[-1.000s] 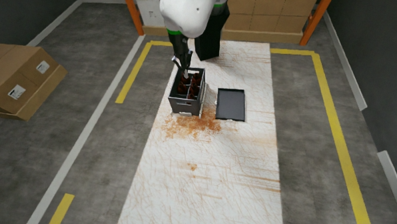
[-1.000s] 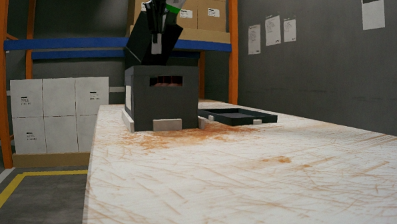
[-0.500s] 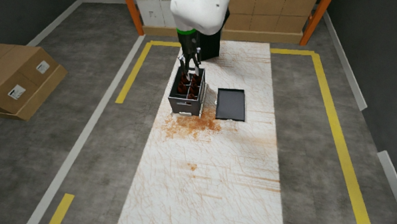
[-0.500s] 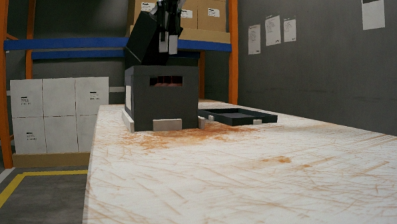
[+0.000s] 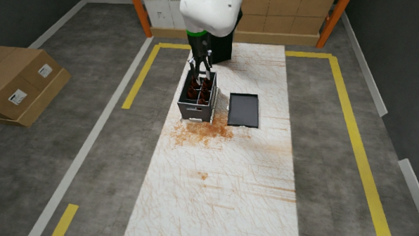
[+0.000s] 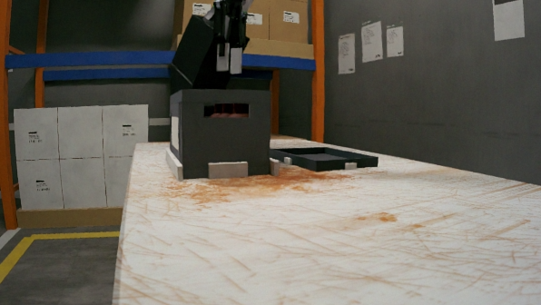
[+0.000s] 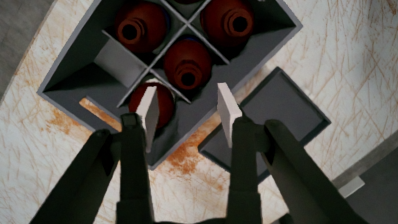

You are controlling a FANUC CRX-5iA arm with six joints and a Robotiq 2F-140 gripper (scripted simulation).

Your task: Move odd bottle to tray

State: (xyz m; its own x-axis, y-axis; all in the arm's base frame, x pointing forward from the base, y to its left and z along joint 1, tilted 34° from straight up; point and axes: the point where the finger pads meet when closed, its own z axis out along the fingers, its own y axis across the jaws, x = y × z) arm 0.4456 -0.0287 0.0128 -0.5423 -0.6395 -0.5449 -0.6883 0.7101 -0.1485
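Now: the grey crate 4 cm to the right of my hand and 17 cm below it. Round my hand: dark tray (1 cm behind, 25 cm to the left, 24 cm below).
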